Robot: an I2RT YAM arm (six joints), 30 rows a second.
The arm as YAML. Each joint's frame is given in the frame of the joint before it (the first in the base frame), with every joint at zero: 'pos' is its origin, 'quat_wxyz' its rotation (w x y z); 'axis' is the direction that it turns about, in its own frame. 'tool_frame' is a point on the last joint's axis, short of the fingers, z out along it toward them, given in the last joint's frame.
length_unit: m
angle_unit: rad
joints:
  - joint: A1
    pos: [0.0, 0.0, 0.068]
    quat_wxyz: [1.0, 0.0, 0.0, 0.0]
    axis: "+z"
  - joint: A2
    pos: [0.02, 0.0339, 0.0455]
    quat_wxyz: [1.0, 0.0, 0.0, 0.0]
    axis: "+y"
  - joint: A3
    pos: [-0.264, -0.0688, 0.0]
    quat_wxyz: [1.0, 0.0, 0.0, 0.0]
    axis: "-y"
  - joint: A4
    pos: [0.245, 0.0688, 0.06]
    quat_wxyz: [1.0, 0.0, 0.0, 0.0]
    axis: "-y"
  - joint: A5
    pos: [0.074, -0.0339, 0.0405]
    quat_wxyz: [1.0, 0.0, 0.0, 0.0]
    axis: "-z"
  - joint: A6
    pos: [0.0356, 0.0, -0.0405]
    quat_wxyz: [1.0, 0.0, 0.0, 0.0]
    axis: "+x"
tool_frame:
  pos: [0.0, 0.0, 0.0]
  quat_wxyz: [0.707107, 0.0, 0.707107, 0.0]
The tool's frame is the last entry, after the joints.
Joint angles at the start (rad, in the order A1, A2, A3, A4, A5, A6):
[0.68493 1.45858 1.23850 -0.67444 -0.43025 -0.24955]
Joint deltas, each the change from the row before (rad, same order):
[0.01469 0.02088 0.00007 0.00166 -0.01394 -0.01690]
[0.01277 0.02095 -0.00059 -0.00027 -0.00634 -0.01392]
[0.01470 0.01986 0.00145 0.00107 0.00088 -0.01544]
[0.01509 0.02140 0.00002 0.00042 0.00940 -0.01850]
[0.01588 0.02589 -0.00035 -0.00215 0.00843 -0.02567]
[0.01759 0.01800 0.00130 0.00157 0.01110 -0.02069]
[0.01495 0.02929 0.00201 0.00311 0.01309 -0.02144]
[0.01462 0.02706 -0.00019 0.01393 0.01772 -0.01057]
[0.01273 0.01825 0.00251 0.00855 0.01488 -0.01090]
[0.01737 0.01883 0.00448 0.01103 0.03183 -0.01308]
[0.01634 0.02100 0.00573 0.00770 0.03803 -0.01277]
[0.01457 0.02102 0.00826 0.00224 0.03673 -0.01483]
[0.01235 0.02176 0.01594 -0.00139 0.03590 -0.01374]
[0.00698 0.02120 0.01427 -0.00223 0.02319 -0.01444]
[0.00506 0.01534 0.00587 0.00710 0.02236 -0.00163]
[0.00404 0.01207 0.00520 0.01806 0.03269 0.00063]
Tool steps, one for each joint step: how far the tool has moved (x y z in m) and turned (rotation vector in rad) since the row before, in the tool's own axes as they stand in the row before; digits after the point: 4 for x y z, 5 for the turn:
[0.0004 0.0019 0.0082 -0.02794 0.01563 -0.01925]
[0.0010 0.0011 0.0082 -0.02001 0.01939 -0.01368]
[0.0001 0.0015 0.0077 -0.01333 0.01774 -0.01862]
[0.0007 0.0012 0.0086 -0.00653 0.02337 -0.02066]
[0.0014 0.0012 0.0101 -0.01036 0.02957 -0.02570]
[-0.0004 0.0025 0.0076 -0.00521 0.01932 -0.02799]
[0.0005 0.0004 0.0107 -0.00488 0.02738 -0.02344]
[-0.0001 0.0003 0.0104 0.00315 0.01986 -0.01707]
[-0.0010 0.0010 0.0069 0.00377 0.01331 -0.01851]
[-0.0021 0.0018 0.0073 0.01809 0.01707 -0.02613]
[-0.0017 0.0014 0.0076 0.02269 0.02309 -0.02394]
[-0.0018 0.0013 0.0069 0.02123 0.02506 -0.02417]
[-0.0032 0.0005 0.0055 0.02291 0.02187 -0.02254]
[-0.0022 -0.0005 0.0052 0.01325 0.01817 -0.01849]
[-0.0012 -0.0005 0.0046 0.01640 0.01201 -0.00559]
[-0.0021 -0.0014 0.0035 0.03220 0.00480 -0.00481]

